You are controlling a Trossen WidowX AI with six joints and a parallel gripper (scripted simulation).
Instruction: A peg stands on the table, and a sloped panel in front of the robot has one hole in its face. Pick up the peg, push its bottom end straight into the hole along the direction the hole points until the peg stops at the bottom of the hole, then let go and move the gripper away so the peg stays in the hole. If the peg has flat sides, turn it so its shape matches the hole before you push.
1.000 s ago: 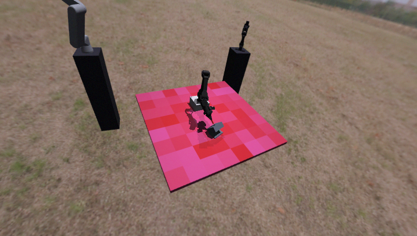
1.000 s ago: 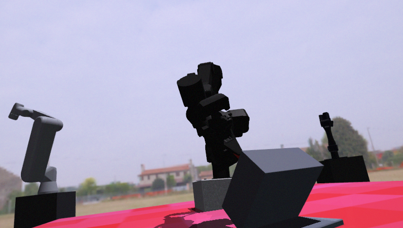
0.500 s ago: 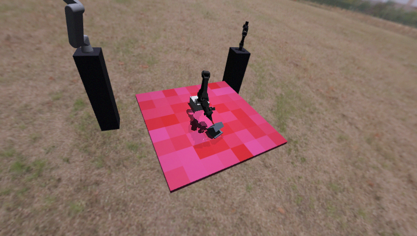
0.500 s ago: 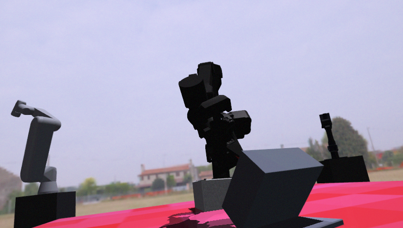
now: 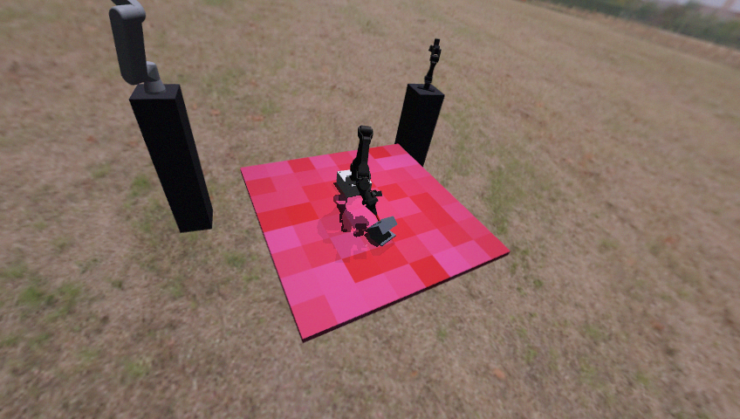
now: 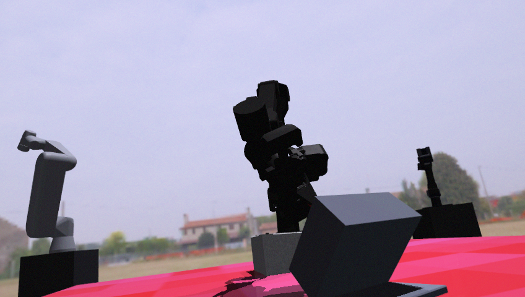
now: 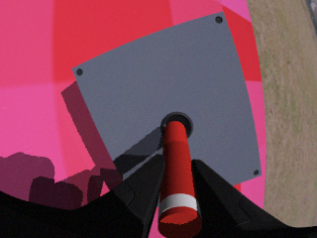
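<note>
Right now my gripper tip is 50 mm short of the grey sloped panel block, 50 mm above it and 30 mm to the right of it. The rest, counted from my gripper tip: red peg 10 mm to the right, 10 mm behind, 10 mm above.
</note>
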